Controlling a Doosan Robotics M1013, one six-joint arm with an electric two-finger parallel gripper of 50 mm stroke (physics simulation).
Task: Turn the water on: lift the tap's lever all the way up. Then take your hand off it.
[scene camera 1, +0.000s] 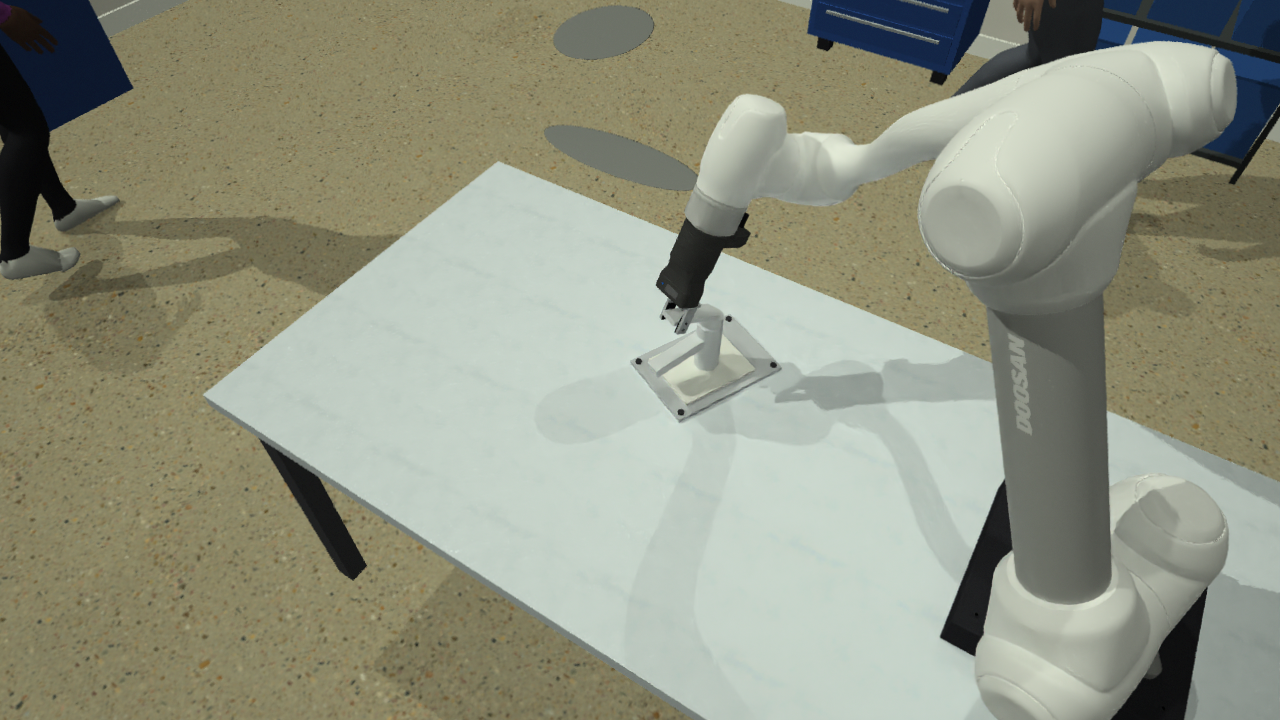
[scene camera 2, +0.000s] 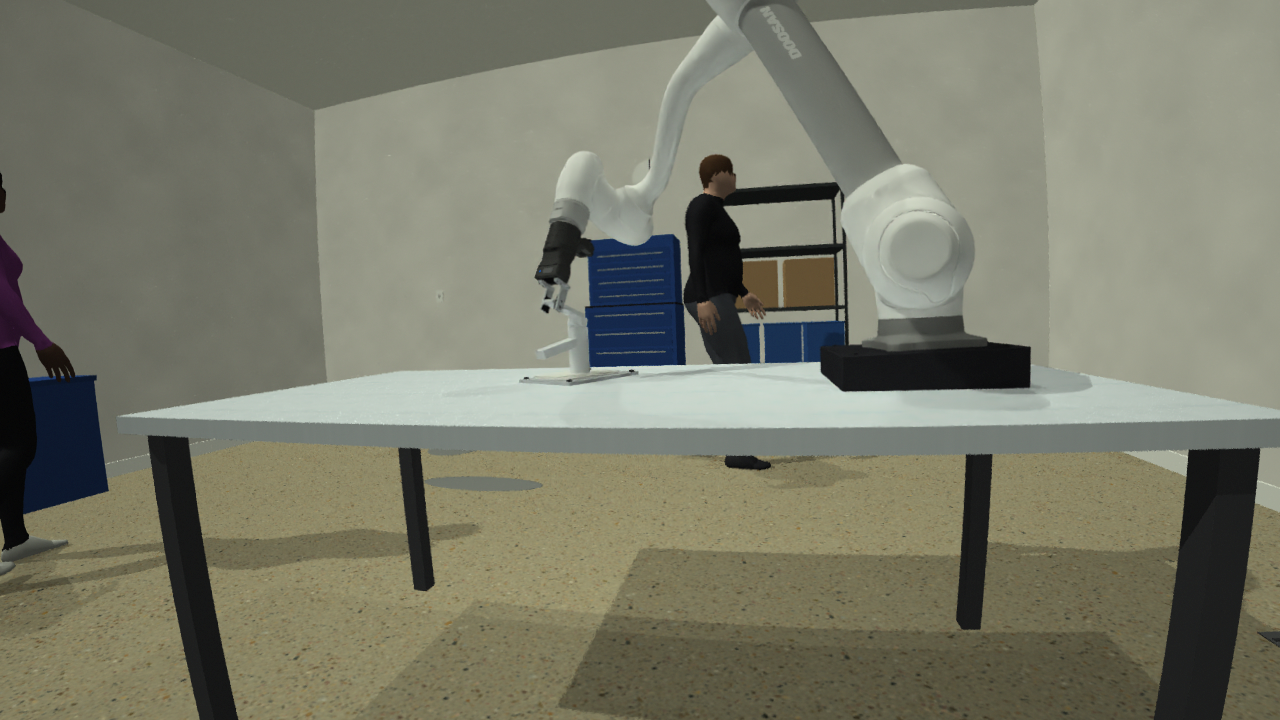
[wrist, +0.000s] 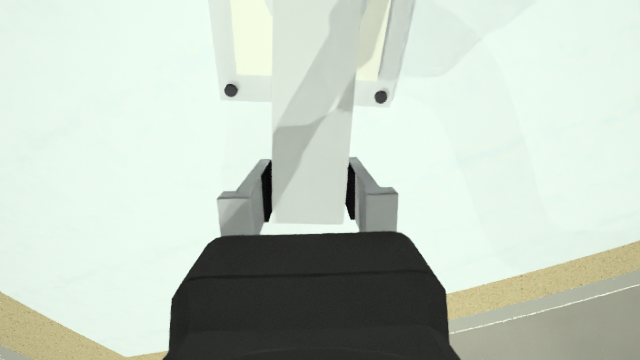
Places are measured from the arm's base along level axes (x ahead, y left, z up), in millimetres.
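Pixels of known places: gripper, between the fingertips: (scene camera 1: 672, 325) (scene camera 2: 550, 311) (wrist: 309, 177); arm's base, origin of its link: (scene camera 2: 920, 346).
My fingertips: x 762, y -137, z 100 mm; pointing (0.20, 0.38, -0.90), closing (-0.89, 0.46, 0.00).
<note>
For each thing: its top centre in the pictures, then the offset to it from my fingertips. "*": a spot on its surface instead. Level surfaces: height alone.
- white tap, a spot on its surface: (scene camera 1: 708, 347) (scene camera 2: 580, 345) * dx -53, dy -52, dz -82 mm
- framed base plate, a spot on its surface: (wrist: 252, 89) * dx +57, dy -9, dz -156 mm
- flat pale lever, centre of its top: (wrist: 312, 140) (scene camera 1: 692, 305) (scene camera 2: 563, 299) dx -21, dy -35, dz +27 mm
- pale table, height of its surface: dz -164 mm
The white tap (scene camera 1: 708, 347) (scene camera 2: 579, 349) stands upright on a framed base plate (scene camera 1: 659, 388) (scene camera 2: 546, 379) (wrist: 252, 89) with dark corner screws. Its spout (scene camera 1: 677, 359) (scene camera 2: 556, 348) sticks out low on one side. The flat pale lever (scene camera 1: 707, 312) (scene camera 2: 573, 312) (wrist: 312, 130) sits on top of the post and slopes upward toward its free end. My gripper (scene camera 1: 678, 317) (scene camera 2: 553, 301) (wrist: 309, 177) is tilted and shut on the lever near that free end, with a dark pad on each side. The pivot is hidden in the wrist view.
The tap's plate lies on the pale table (scene camera 1: 429, 358) (scene camera 2: 716, 407). The arm's black base block (scene camera 2: 926, 367) stands at the right of the table. Beyond the table are blue drawer cabinets (scene camera 2: 633, 331), a black shelf rack (scene camera 2: 787, 192) and two people (scene camera 2: 711, 237) (scene camera 2: 13, 304).
</note>
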